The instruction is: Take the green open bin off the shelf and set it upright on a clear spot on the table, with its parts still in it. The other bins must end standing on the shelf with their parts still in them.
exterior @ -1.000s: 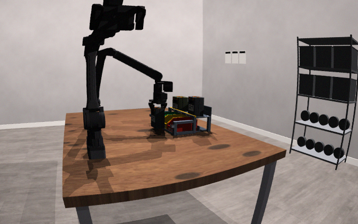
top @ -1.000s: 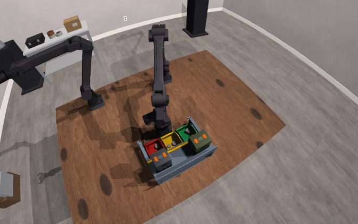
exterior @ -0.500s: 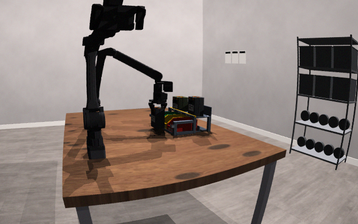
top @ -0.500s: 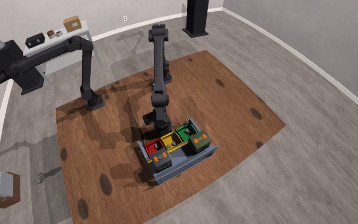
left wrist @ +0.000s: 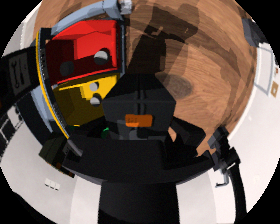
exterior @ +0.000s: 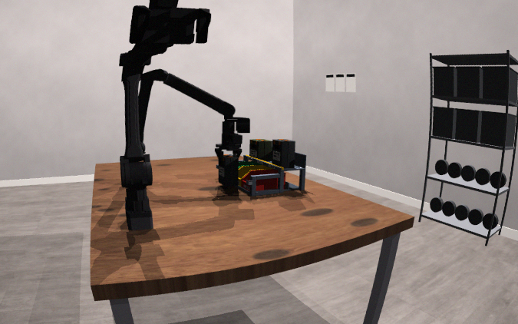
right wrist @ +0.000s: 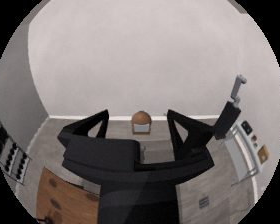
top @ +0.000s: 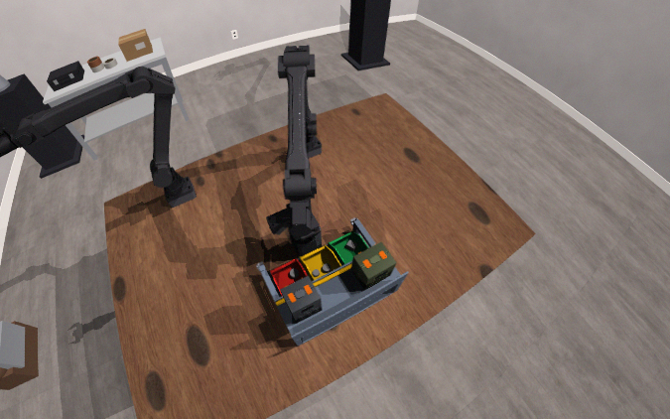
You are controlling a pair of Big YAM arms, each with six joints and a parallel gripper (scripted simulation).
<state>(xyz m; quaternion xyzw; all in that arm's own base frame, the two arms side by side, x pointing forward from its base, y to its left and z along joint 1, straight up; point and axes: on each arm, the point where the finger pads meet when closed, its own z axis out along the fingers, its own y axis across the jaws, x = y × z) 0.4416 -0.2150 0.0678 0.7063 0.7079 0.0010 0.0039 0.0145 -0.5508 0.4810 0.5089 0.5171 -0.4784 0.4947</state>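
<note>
Right now the black box is 30 mm below my left hand. Also, from my left hand: grey shelf: 160 mm ahead, 40 mm below, 10 mm to the left; then yellow bin: 130 mm ahead, 60 mm below, 10 mm to the left; then green open bin: 120 mm to the left, 120 mm ahead, 60 mm below.
</note>
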